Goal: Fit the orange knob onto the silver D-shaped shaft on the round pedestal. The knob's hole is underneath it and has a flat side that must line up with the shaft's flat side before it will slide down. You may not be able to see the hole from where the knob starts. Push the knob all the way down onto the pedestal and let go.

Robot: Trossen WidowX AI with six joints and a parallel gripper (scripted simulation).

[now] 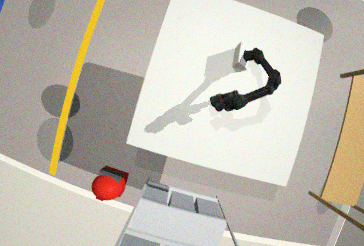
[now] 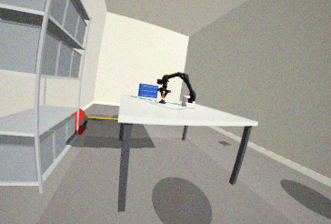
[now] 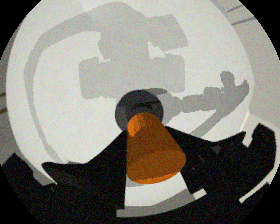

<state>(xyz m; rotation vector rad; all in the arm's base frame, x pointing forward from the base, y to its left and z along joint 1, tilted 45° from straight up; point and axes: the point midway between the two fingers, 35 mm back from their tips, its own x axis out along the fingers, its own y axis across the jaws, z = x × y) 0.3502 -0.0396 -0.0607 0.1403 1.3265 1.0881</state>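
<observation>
My gripper tip is now 3 cm below the orange knob. The rest, counted from my gripper tip: dark round pedestal (4 cm below).
</observation>
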